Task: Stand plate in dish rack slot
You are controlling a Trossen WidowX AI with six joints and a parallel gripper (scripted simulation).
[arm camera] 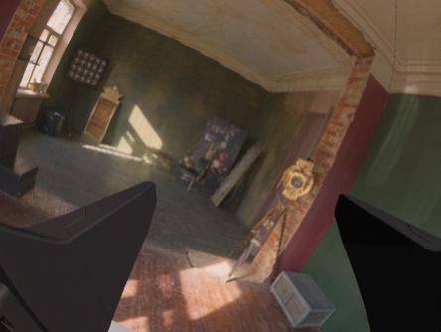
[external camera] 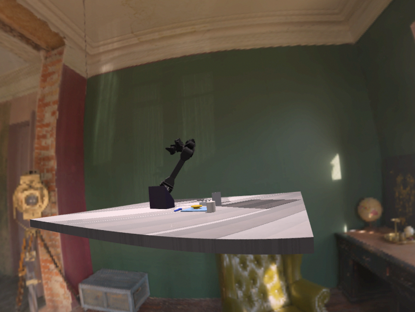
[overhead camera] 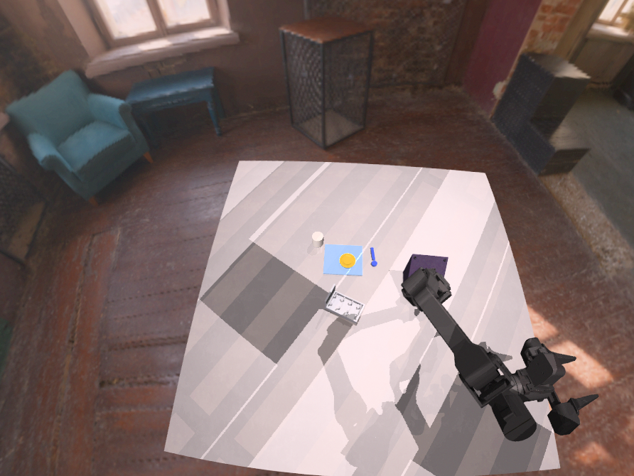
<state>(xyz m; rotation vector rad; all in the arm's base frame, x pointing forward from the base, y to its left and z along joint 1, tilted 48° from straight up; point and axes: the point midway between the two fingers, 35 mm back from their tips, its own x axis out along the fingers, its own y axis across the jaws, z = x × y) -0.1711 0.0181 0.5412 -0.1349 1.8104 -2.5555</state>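
Right now my gripper tip is 430 mm short of the yellow plate, 520 mm to the left of it and 450 mm above it. The rest, counted from my gripper tip: blue spoon: 320 mm ahead, 530 mm to the right, 460 mm below; grey dish rack: 450 mm ahead, 340 mm to the right, 440 mm below; light blue mat: 440 mm ahead, 530 mm to the right, 470 mm below.
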